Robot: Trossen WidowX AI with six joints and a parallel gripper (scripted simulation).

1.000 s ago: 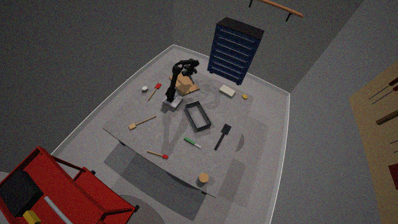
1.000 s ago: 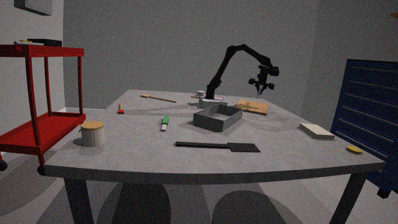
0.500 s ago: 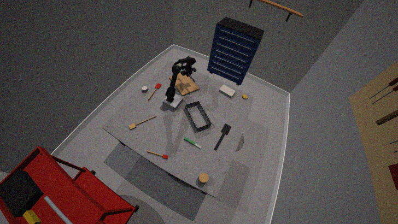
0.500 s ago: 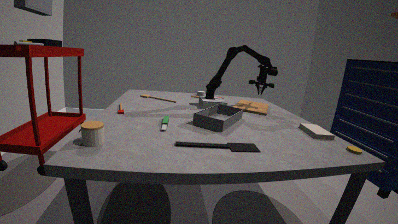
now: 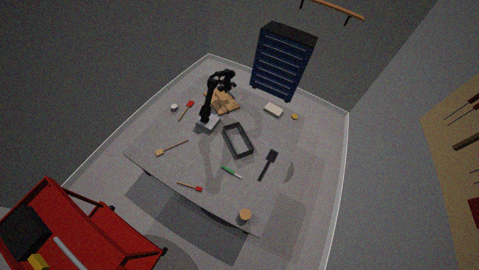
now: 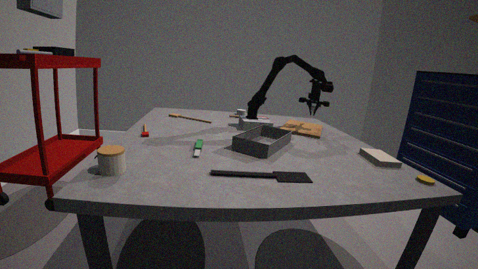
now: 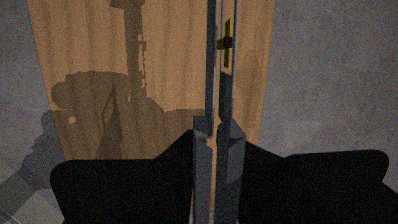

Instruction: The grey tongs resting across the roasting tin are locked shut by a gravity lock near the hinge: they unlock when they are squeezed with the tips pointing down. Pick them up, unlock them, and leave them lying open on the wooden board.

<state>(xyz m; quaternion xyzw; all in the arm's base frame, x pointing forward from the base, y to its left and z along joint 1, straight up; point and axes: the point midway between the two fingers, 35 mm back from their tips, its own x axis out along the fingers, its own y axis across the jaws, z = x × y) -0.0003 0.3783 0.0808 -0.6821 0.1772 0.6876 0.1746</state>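
Now: the wooden board 4 cm behind my gripper tip, 3 cm to the right of it and 9 cm below it. Also, from my gripper tip: roasting tin: 35 cm ahead, 38 cm to the right, 7 cm below; pale block: 49 cm ahead, 15 cm to the left, 8 cm below; red spatula: 26 cm behind, 32 cm to the right, 9 cm below.
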